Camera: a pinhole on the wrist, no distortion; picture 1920 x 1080 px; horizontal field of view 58.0 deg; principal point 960.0 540.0 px. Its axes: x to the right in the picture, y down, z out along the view. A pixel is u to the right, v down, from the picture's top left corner.
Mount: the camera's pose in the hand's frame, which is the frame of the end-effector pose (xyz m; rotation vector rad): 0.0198 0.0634 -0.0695 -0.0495 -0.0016 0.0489
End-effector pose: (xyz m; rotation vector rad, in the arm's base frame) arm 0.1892 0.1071 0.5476 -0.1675 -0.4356 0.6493
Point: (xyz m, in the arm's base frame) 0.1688 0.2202 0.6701
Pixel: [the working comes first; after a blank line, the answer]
In the camera's frame: 0.0771 -0.0112 0.1899

1663 438
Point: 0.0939 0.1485 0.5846
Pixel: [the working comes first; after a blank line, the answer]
In the camera's frame: -0.0488 0.0060 0.1460

382 612
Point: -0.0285 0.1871 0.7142
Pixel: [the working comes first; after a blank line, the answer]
In the camera's frame: -0.0649 0.0589 0.3198

609 859
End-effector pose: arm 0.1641 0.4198 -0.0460 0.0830 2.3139 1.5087
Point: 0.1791 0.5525 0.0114
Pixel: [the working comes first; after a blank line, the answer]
In the camera's frame: -0.0143 0.0340 0.1717

815 883
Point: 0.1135 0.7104 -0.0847
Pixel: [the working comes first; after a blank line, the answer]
In the camera's frame: 0.1121 0.0115 0.3200

1567 602
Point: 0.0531 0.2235 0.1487
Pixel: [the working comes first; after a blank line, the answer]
In the camera's frame: -0.0178 0.0555 -0.2058

behind the camera
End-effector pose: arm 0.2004 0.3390 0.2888 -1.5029 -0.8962 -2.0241
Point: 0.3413 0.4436 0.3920
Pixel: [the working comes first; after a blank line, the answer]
In the camera's frame: 0.0382 -0.0277 0.2568

1217 353
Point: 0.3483 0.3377 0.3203
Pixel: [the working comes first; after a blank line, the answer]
In the camera's frame: -0.0311 0.0406 0.1735

650 946
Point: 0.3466 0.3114 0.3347
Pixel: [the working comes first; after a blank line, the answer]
In the camera's frame: -0.0163 0.0608 0.1569

outside the picture
